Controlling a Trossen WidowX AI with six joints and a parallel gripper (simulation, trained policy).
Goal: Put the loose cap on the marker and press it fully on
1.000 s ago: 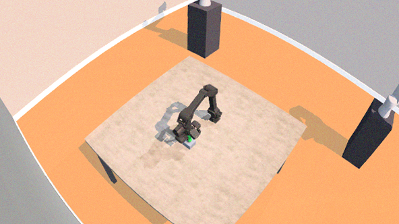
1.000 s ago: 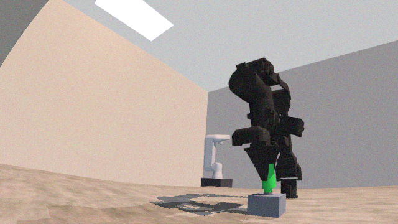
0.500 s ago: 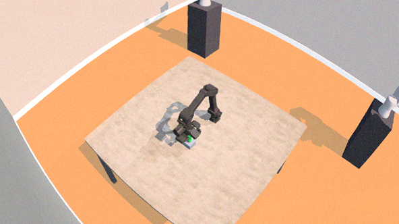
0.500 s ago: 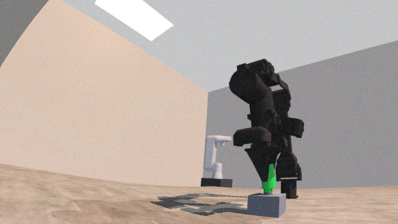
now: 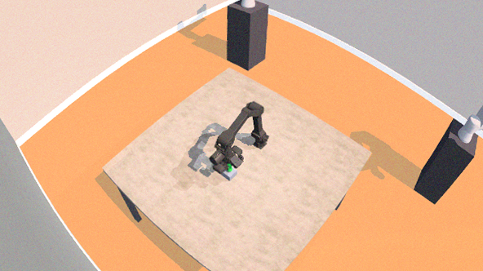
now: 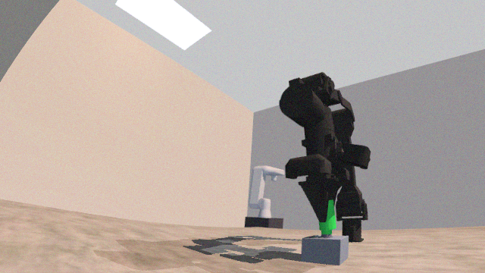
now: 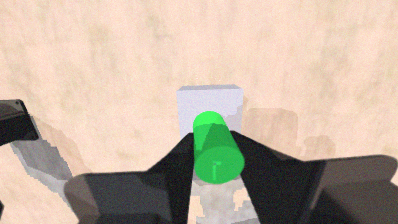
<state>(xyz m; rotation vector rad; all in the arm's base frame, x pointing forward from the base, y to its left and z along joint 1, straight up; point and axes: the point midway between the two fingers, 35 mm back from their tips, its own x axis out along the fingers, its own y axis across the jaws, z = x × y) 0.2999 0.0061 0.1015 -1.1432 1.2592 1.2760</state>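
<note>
Right now the green cap is 10 mm above my gripper tip. From my gripper tip the other things lie so: grey marker 10 mm above; then grey holder block 50 mm below.
</note>
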